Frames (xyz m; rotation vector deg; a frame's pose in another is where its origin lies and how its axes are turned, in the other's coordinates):
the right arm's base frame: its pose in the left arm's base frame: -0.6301 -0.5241 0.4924 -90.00 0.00 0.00
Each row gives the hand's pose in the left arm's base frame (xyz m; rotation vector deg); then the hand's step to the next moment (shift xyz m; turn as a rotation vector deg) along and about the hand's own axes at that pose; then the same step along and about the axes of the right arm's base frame.
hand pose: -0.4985 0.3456 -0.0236 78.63 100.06 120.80
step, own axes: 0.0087 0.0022 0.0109 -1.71 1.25 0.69
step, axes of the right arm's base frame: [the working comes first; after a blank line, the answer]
step, axes of the left arm's base frame: 0.0030 0.0123 0.0062 2.04 -0.88 0.01

0.0030 -0.0062 0.0123 2.04 -0.01 -0.88
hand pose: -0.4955 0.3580 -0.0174 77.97 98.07 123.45
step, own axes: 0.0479 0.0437 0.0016 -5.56 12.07 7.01
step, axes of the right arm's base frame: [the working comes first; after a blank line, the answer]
step, axes of the left arm's base frame: -0.0085 0.0108 0.0634 13.35 -2.31 6.49

-0.0085 -0.0634 0.0108 13.35 -6.49 -2.31
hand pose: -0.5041 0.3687 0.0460 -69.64 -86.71 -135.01
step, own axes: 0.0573 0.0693 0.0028 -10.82 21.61 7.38
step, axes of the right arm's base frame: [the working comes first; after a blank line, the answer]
step, axes of the left arm's base frame: -0.0053 -0.0141 0.0887 21.55 -8.55 10.06

-0.0053 -0.0887 -0.0141 21.55 -10.06 -8.55
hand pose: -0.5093 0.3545 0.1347 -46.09 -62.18 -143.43
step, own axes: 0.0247 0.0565 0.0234 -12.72 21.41 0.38
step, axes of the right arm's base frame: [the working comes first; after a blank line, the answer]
step, axes of the left arm's base frame: 0.0155 -0.0218 0.0603 20.35 -13.50 4.89

0.0155 -0.0603 -0.0218 20.35 -4.89 -13.50
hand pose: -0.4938 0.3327 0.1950 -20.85 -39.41 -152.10
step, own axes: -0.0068 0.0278 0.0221 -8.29 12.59 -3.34
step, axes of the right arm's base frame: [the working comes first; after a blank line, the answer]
step, axes of the left arm's base frame: 0.0210 -0.0093 0.0279 12.15 -9.52 -0.41

0.0210 -0.0279 -0.0093 12.15 0.41 -9.52
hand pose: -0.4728 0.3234 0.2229 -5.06 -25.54 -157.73
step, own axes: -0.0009 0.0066 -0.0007 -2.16 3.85 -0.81
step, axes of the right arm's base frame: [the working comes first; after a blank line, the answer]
step, axes of the left arm's base frame: 0.0031 -0.0058 0.0012 3.36 -2.97 0.12

0.0031 -0.0012 -0.0058 3.36 -0.12 -2.97
